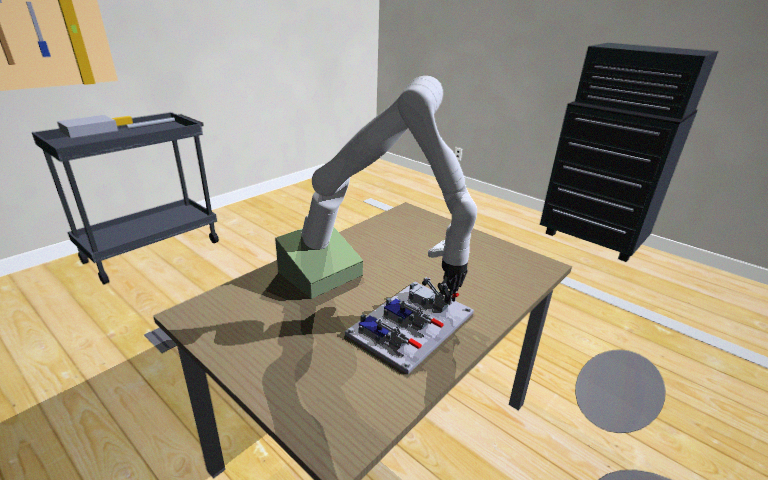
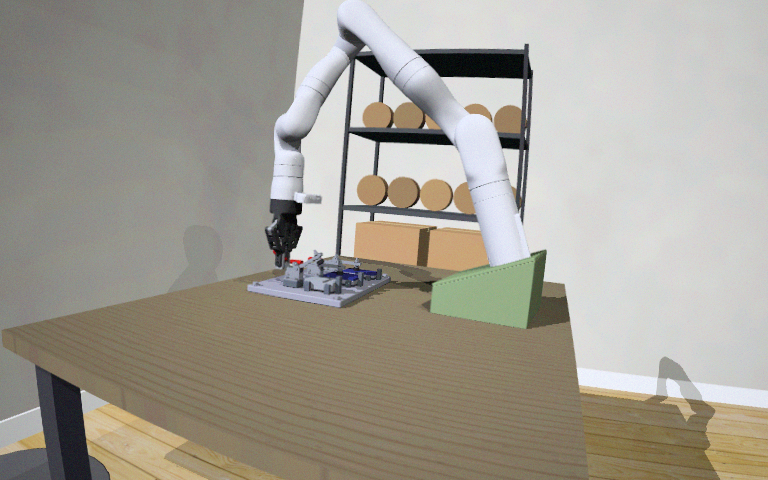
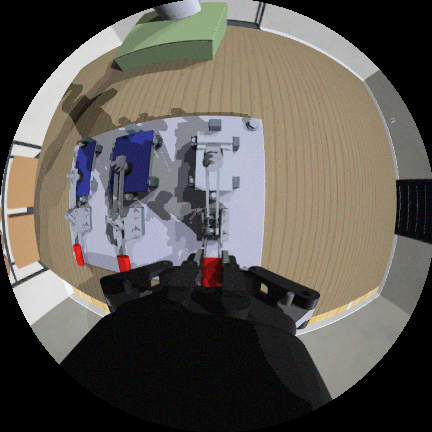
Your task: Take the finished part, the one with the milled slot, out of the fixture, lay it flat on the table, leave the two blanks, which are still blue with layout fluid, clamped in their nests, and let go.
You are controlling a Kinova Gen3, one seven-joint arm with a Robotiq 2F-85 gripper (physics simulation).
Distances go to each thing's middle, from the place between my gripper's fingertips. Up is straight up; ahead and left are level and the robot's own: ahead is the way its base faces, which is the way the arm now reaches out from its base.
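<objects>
There's a fixture plate (image 1: 430, 337) that's 11 cm to the right of my hand, 7 cm behind it and 5 cm below it. The finished part (image 3: 224, 138) is 1 cm to the left of my hand, 2 cm below it and 11 cm behind it. As for the red clamp handle (image 3: 210, 274), my gripper is 1 cm past it and 1 cm below it. Going by their middles, that handle is the nearest to my gripper of the things named here.
</objects>
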